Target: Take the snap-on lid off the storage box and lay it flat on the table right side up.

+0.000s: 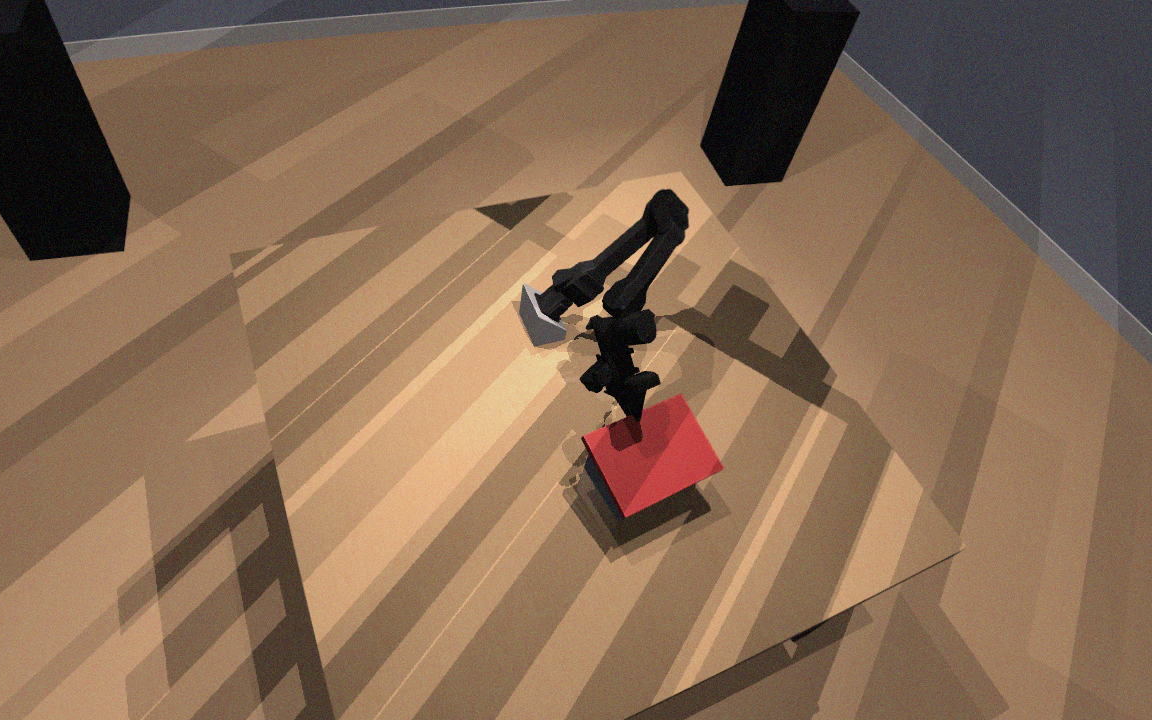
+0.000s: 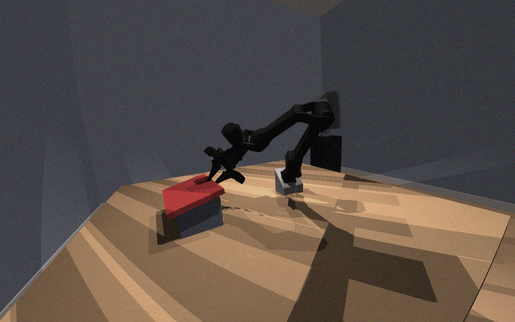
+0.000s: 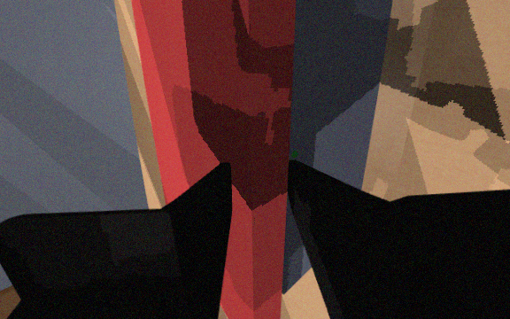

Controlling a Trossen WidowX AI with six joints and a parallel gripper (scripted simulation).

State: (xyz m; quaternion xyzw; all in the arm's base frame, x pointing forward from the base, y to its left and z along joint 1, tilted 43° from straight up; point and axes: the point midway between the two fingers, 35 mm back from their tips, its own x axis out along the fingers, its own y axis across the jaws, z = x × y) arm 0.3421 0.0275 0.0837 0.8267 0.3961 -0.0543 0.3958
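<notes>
Now: gripper tip 80 mm short of the red lid, 20 mm to the right of it and 10 mm above it. Round my gripper tip: storage box (70 mm below, 70 mm ahead, 20 mm to the left).
</notes>
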